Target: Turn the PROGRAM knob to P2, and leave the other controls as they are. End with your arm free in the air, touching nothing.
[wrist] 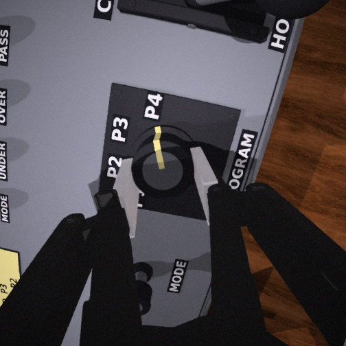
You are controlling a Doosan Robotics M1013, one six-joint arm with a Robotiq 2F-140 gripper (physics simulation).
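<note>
The PROGRAM knob (162,179) is round and dark, with a yellow pointer line (159,150) that points at the P4 label (153,106). It sits on a dark square plate (210,117). The P3 label (119,129) and the P2 label (114,166) are to the left of the knob; the P1 label is mostly hidden behind the left finger. My gripper (163,168) is shut on the PROGRAM knob, with one pale fingertip against each side of it.
A black MODE switch (143,297) stands below the plate, partly hidden by the left finger, beside its MODE label (178,276). A black slotted fixture (165,16) is at the top. A yellow note (9,265) is at the lower left. The wooden table (315,115) lies beyond the panel's right edge.
</note>
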